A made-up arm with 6 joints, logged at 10 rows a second.
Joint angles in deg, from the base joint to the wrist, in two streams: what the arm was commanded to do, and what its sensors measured. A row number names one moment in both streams.
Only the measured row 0 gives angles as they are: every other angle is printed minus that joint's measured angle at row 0.
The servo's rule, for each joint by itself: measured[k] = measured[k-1] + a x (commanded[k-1-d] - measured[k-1]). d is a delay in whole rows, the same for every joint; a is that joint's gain. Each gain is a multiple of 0.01, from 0.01 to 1. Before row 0 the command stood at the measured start. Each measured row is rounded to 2 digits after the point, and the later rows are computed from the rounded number. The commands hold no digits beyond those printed.
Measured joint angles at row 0: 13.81 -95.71 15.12 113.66 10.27 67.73
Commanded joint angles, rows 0 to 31: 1.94 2.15 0.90 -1.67 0.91 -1.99; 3.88 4.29 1.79 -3.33 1.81 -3.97; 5.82 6.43 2.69 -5.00 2.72 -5.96; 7.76 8.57 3.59 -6.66 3.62 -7.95; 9.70 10.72 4.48 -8.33 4.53 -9.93; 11.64 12.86 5.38 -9.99 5.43 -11.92; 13.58 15.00 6.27 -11.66 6.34 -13.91; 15.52 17.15 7.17 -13.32 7.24 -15.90; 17.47 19.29 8.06 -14.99 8.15 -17.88; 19.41 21.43 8.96 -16.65 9.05 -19.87; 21.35 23.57 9.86 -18.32 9.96 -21.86; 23.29 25.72 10.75 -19.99 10.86 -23.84; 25.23 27.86 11.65 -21.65 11.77 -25.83; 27.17 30.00 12.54 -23.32 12.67 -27.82; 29.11 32.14 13.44 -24.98 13.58 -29.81; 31.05 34.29 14.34 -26.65 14.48 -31.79; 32.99 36.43 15.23 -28.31 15.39 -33.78; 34.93 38.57 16.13 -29.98 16.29 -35.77; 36.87 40.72 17.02 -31.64 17.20 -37.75; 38.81 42.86 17.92 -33.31 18.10 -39.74; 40.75 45.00 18.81 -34.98 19.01 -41.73; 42.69 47.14 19.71 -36.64 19.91 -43.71; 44.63 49.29 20.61 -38.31 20.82 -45.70; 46.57 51.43 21.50 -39.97 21.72 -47.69; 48.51 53.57 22.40 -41.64 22.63 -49.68; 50.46 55.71 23.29 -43.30 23.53 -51.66; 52.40 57.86 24.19 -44.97 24.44 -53.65; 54.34 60.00 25.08 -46.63 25.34 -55.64; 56.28 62.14 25.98 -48.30 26.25 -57.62; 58.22 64.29 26.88 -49.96 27.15 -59.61; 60.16 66.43 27.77 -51.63 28.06 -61.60; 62.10 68.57 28.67 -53.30 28.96 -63.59
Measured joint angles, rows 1 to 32: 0.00 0.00 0.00 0.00 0.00 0.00; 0.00 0.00 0.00 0.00 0.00 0.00; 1.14 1.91 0.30 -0.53 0.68 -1.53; 2.76 4.03 0.79 -1.43 1.53 -3.41; 4.57 6.17 1.42 -2.57 2.42 -5.37; 6.45 8.31 2.14 -3.88 3.32 -7.36; 8.37 10.45 2.91 -5.30 4.23 -9.34; 10.30 12.59 3.73 -6.80 5.13 -11.33; 12.24 14.73 4.57 -8.36 6.04 -13.32; 14.18 16.88 5.43 -9.95 6.94 -15.31; 16.12 19.02 6.30 -11.56 7.85 -17.29; 18.06 21.16 7.18 -13.19 8.75 -19.28; 20.00 23.30 8.06 -14.83 9.66 -21.27; 21.94 25.45 8.95 -16.48 10.56 -23.25; 23.88 27.59 9.84 -18.13 11.47 -25.24; 25.82 29.73 10.73 -19.79 12.37 -27.23; 27.76 31.87 11.62 -21.45 13.28 -29.22; 29.70 34.02 12.52 -23.11 14.18 -31.20; 31.64 36.16 13.41 -24.77 15.09 -33.19; 33.58 38.30 14.31 -26.44 15.99 -35.18; 35.52 40.45 15.20 -28.10 16.90 -37.16; 37.46 42.59 16.10 -29.77 17.80 -39.15; 39.40 44.73 16.99 -31.44 18.71 -41.14; 41.34 46.87 17.89 -33.10 19.61 -43.12; 43.28 49.02 18.79 -34.77 20.52 -45.11; 45.22 51.16 19.68 -36.43 21.42 -47.10; 47.16 53.30 20.58 -38.10 22.33 -49.09; 49.11 55.44 21.47 -39.76 23.23 -51.07; 51.05 57.59 22.37 -41.43 24.14 -53.06; 52.99 59.73 23.26 -43.09 25.04 -55.05; 54.93 61.87 24.16 -44.76 25.95 -57.03; 56.87 64.02 25.06 -46.42 26.85 -59.02
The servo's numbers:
d 2
a 0.59 0.89 0.33 0.32 0.75 0.77

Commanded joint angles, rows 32 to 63: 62.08 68.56 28.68 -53.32 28.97 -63.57; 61.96 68.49 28.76 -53.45 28.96 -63.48; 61.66 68.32 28.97 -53.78 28.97 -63.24; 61.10 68.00 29.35 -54.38 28.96 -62.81; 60.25 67.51 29.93 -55.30 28.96 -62.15; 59.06 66.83 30.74 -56.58 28.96 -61.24; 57.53 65.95 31.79 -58.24 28.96 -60.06; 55.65 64.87 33.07 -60.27 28.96 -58.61; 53.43 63.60 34.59 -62.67 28.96 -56.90; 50.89 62.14 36.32 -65.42 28.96 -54.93; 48.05 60.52 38.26 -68.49 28.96 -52.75; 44.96 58.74 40.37 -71.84 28.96 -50.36; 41.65 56.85 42.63 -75.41 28.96 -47.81; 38.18 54.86 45.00 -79.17 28.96 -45.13; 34.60 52.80 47.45 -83.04 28.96 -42.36; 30.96 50.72 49.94 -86.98 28.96 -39.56; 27.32 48.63 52.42 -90.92 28.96 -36.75; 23.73 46.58 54.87 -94.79 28.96 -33.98; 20.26 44.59 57.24 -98.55 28.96 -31.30; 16.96 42.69 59.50 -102.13 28.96 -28.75; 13.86 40.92 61.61 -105.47 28.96 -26.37; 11.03 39.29 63.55 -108.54 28.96 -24.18; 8.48 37.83 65.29 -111.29 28.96 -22.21; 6.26 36.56 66.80 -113.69 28.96 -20.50; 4.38 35.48 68.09 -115.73 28.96 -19.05; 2.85 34.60 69.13 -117.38 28.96 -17.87; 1.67 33.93 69.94 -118.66 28.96 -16.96; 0.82 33.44 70.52 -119.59 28.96 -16.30; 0.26 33.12 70.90 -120.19 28.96 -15.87; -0.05 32.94 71.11 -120.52 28.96 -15.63; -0.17 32.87 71.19 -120.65 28.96 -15.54; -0.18 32.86 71.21 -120.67 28.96 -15.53
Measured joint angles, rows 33 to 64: 58.81 66.16 25.95 -48.09 27.76 -61.01; 60.75 68.30 26.85 -49.76 28.66 -63.00; 61.53 68.53 27.45 -50.90 28.89 -63.44; 61.78 68.49 27.88 -51.72 28.94 -63.47; 61.71 68.34 28.24 -52.38 28.96 -63.29; 61.35 68.04 28.61 -53.02 28.96 -62.92; 60.70 67.57 29.05 -53.75 28.96 -62.33; 59.73 66.91 29.61 -54.66 28.96 -61.49; 58.43 66.06 30.33 -55.81 28.96 -60.39; 56.79 65.00 31.23 -57.24 28.96 -59.02; 54.81 63.75 32.34 -58.98 28.96 -57.39; 52.50 62.32 33.65 -61.04 28.96 -55.50; 49.87 60.72 35.17 -63.42 28.96 -53.38; 46.97 58.96 36.89 -66.11 28.96 -51.05; 43.83 57.08 38.78 -69.09 28.96 -48.56; 40.50 55.10 40.83 -72.32 28.96 -45.92; 37.02 53.05 43.01 -75.75 28.96 -43.18; 33.44 50.98 45.30 -79.34 28.96 -40.39; 29.83 48.89 47.65 -83.05 28.96 -37.59; 26.23 46.83 50.03 -86.81 28.96 -34.81; 22.71 44.84 52.41 -90.57 28.96 -32.11; 19.32 42.93 54.75 -94.27 28.96 -29.52; 16.10 41.14 57.01 -97.85 28.96 -27.09; 13.11 39.49 59.17 -101.27 28.96 -24.85; 10.38 38.01 61.19 -104.48 28.96 -22.82; 7.95 36.72 63.04 -107.43 28.96 -21.03; 5.84 35.62 64.71 -110.09 28.96 -19.51; 4.08 34.71 66.17 -112.42 28.96 -18.25; 2.66 34.02 67.41 -114.42 28.96 -17.26; 1.57 33.50 68.44 -116.07 28.96 -16.52; 0.80 33.16 69.25 -117.39 28.96 -16.02; 0.30 32.96 69.86 -118.39 28.96 -15.72
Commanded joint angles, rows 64 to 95: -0.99 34.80 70.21 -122.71 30.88 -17.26; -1.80 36.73 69.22 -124.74 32.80 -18.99; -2.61 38.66 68.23 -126.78 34.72 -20.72; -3.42 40.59 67.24 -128.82 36.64 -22.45; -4.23 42.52 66.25 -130.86 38.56 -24.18; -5.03 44.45 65.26 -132.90 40.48 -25.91; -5.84 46.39 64.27 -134.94 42.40 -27.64; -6.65 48.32 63.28 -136.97 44.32 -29.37; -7.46 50.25 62.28 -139.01 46.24 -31.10; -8.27 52.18 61.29 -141.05 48.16 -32.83; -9.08 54.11 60.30 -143.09 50.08 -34.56; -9.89 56.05 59.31 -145.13 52.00 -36.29; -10.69 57.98 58.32 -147.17 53.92 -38.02; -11.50 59.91 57.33 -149.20 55.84 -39.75; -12.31 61.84 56.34 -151.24 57.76 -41.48; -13.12 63.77 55.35 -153.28 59.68 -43.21; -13.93 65.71 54.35 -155.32 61.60 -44.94; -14.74 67.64 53.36 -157.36 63.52 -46.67; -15.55 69.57 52.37 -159.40 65.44 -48.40; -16.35 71.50 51.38 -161.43 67.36 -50.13; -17.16 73.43 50.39 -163.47 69.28 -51.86; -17.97 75.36 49.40 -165.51 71.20 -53.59; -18.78 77.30 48.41 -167.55 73.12 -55.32; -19.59 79.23 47.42 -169.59 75.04 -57.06; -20.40 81.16 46.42 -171.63 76.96 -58.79; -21.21 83.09 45.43 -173.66 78.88 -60.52; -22.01 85.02 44.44 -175.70 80.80 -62.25; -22.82 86.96 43.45 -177.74 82.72 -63.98; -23.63 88.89 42.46 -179.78 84.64 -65.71; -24.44 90.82 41.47 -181.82 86.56 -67.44; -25.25 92.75 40.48 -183.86 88.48 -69.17; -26.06 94.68 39.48 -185.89 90.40 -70.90
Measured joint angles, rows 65 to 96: 0.02 32.88 70.30 -119.11 28.96 -15.58; -0.10 32.86 70.60 -119.61 28.96 -15.54; -0.63 34.59 70.47 -120.60 30.40 -16.86; -1.32 36.49 70.06 -121.92 32.20 -18.50; -2.08 38.42 69.46 -123.48 34.09 -20.21; -2.87 40.35 68.73 -125.19 36.00 -21.93; -3.67 42.28 67.91 -127.00 37.92 -23.66; -4.47 44.21 67.04 -128.89 39.84 -25.39; -5.28 46.15 66.13 -130.83 41.76 -27.12; -6.09 48.08 65.19 -132.79 43.68 -28.85; -6.90 50.01 64.23 -134.78 45.60 -30.58; -7.71 51.94 63.26 -136.79 47.52 -32.31; -8.52 53.87 62.28 -138.81 49.44 -34.04; -9.33 55.81 61.30 -140.83 51.36 -35.77; -10.13 57.74 60.32 -142.86 53.28 -37.50; -10.94 59.67 59.33 -144.89 55.20 -39.23; -11.75 61.60 58.34 -146.92 57.12 -40.96; -12.56 63.53 57.35 -148.96 59.04 -42.69; -13.37 65.47 56.36 -151.00 60.96 -44.42; -14.18 67.40 55.37 -153.04 62.88 -46.15; -14.99 69.33 54.38 -155.08 64.80 -47.88; -15.79 71.26 53.39 -157.11 66.72 -49.61; -16.60 73.19 52.40 -159.15 68.64 -51.34; -17.41 75.12 51.41 -161.19 70.56 -53.07; -18.22 77.06 50.42 -163.23 72.48 -54.80; -19.03 78.99 49.43 -165.27 74.40 -56.54; -19.84 80.92 48.44 -167.31 76.32 -58.27; -20.65 82.85 47.45 -169.34 78.24 -60.00; -21.45 84.78 46.46 -171.38 80.16 -61.73; -22.26 86.72 45.47 -173.42 82.08 -63.46; -23.07 88.65 44.48 -175.46 84.00 -65.19; -23.88 90.58 43.49 -177.50 85.92 -66.92
